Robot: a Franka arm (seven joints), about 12 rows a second.
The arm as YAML. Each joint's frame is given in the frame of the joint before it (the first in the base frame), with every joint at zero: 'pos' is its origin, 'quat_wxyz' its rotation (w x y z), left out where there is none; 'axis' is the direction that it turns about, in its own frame. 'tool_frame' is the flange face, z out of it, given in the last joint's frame.
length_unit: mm
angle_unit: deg
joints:
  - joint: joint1
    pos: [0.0, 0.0, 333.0]
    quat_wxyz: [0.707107, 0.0, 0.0, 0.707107]
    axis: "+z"
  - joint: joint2
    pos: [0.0, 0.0, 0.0]
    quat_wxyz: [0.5, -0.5, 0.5, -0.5]
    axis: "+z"
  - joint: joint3
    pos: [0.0, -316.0, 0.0]
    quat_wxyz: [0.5, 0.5, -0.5, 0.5]
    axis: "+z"
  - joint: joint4
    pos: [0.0, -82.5, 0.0]
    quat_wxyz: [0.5, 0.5, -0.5, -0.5]
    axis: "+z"
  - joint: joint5
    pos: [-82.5, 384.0, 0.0]
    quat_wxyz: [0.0, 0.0, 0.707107, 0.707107]
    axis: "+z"
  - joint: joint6
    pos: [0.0, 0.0, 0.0]
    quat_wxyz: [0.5, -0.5, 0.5, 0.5]
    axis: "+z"
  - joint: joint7
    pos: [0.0, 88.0, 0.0]
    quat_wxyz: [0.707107, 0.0, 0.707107, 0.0]
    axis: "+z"
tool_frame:
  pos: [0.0, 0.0, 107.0]
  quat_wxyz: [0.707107, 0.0, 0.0, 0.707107]
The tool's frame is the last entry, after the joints.
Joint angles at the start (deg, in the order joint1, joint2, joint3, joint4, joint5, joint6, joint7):
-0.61 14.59 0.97 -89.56 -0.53 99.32 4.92
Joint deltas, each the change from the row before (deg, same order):
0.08 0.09 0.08 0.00 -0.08 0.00 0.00
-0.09 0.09 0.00 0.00 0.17 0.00 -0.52
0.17 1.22 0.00 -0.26 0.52 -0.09 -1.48
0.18 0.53 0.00 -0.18 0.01 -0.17 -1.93
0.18 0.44 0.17 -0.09 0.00 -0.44 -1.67
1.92 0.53 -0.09 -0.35 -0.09 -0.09 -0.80
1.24 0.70 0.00 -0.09 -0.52 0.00 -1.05
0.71 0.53 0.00 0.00 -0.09 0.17 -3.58
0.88 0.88 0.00 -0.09 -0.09 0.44 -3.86
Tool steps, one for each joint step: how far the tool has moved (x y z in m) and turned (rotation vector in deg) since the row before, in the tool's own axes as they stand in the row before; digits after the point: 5 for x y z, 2 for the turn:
0.00020 -0.00157 0.00095 -0.08 -0.08 -0.17
0.00038 0.00069 0.00097 0.17 -0.10 -0.40
0.00349 -0.00298 0.01544 0.42 -1.60 -1.57
0.00121 -0.00201 0.00746 -0.03 -0.88 -2.10
0.00057 -0.00364 0.00614 0.01 -0.97 -2.01
0.00123 -0.02011 0.00890 -0.37 -0.99 -2.62
0.00272 -0.01276 0.00827 -0.68 -0.82 -2.35
0.00265 -0.00762 0.00533 -0.18 -0.37 -4.30
0.00494 -0.00920 0.00939 -0.16 -0.55 -4.75

